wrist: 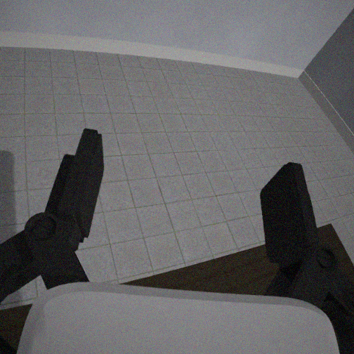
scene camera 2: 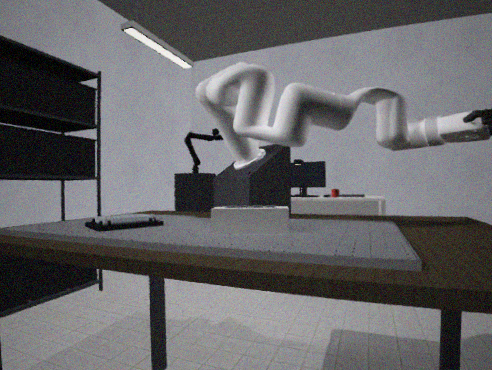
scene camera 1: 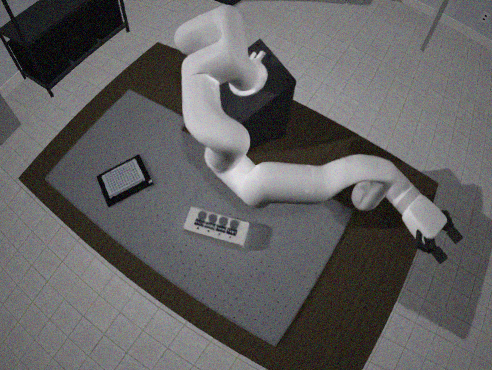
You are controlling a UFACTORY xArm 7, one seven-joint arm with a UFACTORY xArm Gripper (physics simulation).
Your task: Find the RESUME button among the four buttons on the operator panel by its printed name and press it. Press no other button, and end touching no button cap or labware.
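Places are measured from the arm's base along level axes (x ahead, y left, z up), in metres.
Pixels of known places: gripper, fingertip midpoint: [scene camera 1: 452, 250]; arm's base, origin of the base link: [scene camera 2: 250, 160] [scene camera 1: 248, 78].
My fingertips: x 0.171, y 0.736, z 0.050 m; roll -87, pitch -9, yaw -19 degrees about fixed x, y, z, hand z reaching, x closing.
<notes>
Ahead of a thing's pixels: the offset from my fingertips to its middle. "spot": to the spot under its first point. Level surfaces: height alone.
The operator panel {dz -0.216, dx +0.212, dy -0.566 m} [scene camera 1: 243, 234] [scene camera 2: 250, 220] is a pale box on the grey mat. Four round dark buttons stand in a row on its top in scene camera 1: the first {spot: dz -0.188, dx +0.211, dy -0.612 m} [scene camera 1: 202, 215], second {spot: dz -0.187, dx +0.202, dy -0.585 m} [scene camera 1: 212, 218], third {spot: dz -0.188, dx +0.191, dy -0.557 m} [scene camera 1: 223, 221] and fourth {dz -0.191, dx +0.180, dy -0.530 m} [scene camera 1: 234, 224] from the left. Dark printed labels lie beside them, too blurred to read, so which one is RESUME cannot be told. My gripper [scene camera 1: 448, 247] [wrist: 191, 163] is open and empty, far to the right of the panel, beyond the table's right edge. It is cut off at the right edge of scene camera 2. It touches no button.
A white well plate {dz -0.224, dx +0.256, dy -0.906 m} [scene camera 1: 123, 178] [scene camera 2: 122, 219] sits in a black holder on the left of the mat {dz -0.242 m} [scene camera 1: 165, 260] [scene camera 2: 345, 247]. The mat lies on a brown table {dz -0.256 m} [scene camera 1: 350, 310] [scene camera 2: 450, 280]. The arm's dark pedestal [scene camera 1: 275, 112] [scene camera 2: 270, 180] stands behind the panel.
</notes>
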